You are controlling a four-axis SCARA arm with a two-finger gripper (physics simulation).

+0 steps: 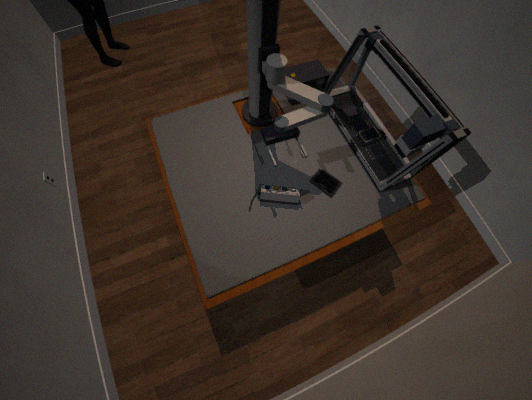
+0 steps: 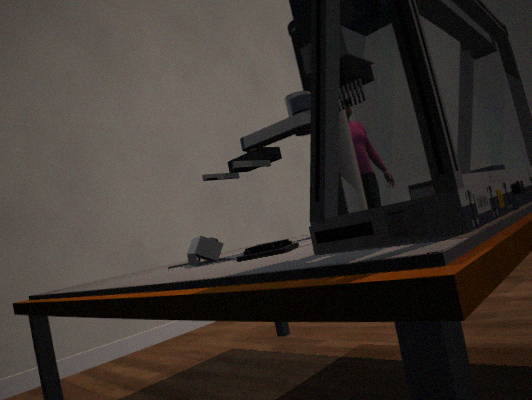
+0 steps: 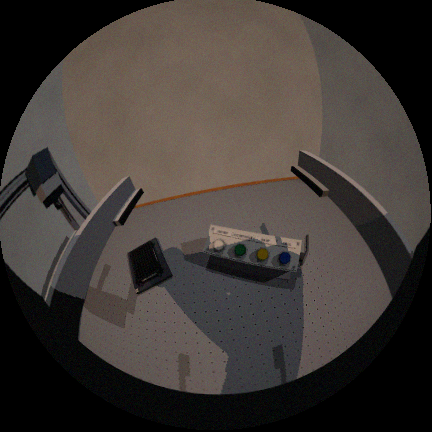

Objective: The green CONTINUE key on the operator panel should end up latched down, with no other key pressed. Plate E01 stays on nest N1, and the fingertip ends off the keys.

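Observation:
The operator panel (image 1: 280, 198) (image 2: 205, 249) (image 3: 244, 270) is a sloped light box on the table. Its green key (image 1: 285, 189) (image 3: 240, 249) sits between a white key (image 3: 218, 245) and a yellow key (image 3: 262, 254); a blue key (image 3: 284, 258) is at the end. Whether any key is latched down cannot be told. My gripper (image 1: 290, 160) (image 2: 218, 171) (image 3: 214, 165) is open and empty, high above the table, its fingers wide apart and off the keys. A dark gridded plate in a dark holder (image 1: 326, 182) (image 2: 267, 248) (image 3: 150, 264) lies beside the panel; no E01 or N1 label is readable.
A framed gantry machine (image 1: 357, 145) (image 2: 320, 150) stands on one side of the table (image 1: 200, 200) (image 2: 235, 295). The arm's column (image 1: 254, 60) rises at the table's back. A cable runs from the panel's blue-key end. A person (image 1: 95, 35) (image 2: 361, 145) stands beyond the table.

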